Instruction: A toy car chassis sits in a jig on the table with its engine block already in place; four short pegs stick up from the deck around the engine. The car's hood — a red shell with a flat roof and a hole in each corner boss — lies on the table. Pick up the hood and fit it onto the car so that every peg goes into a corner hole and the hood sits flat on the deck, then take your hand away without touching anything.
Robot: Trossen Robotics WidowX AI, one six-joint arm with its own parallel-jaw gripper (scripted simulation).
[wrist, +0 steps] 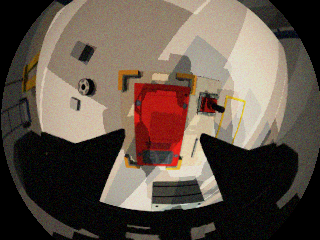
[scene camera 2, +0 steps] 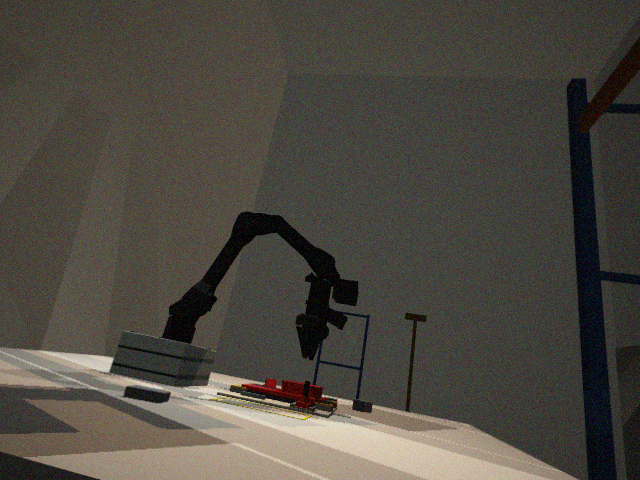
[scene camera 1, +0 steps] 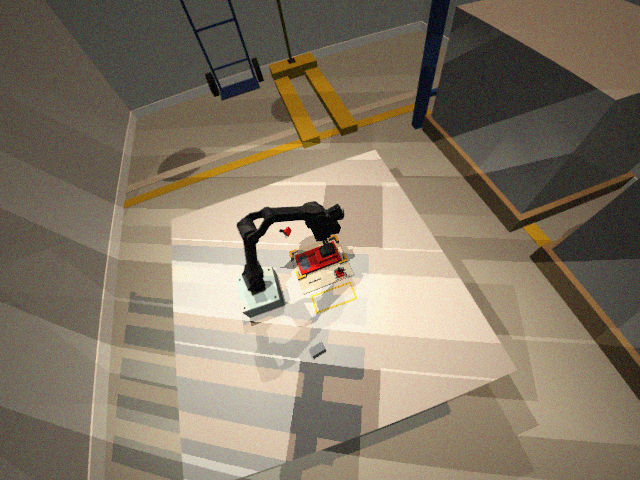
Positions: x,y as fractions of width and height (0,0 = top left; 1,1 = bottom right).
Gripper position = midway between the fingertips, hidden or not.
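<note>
In scene camera 2 I can see my gripper (scene camera 2: 0.48,0.75), and it is open and holds nothing. The wrist view gives me my gripper (wrist: 0.51,0.56) as well, and in that same view there is a red hood (wrist: 0.51,0.46).
</note>
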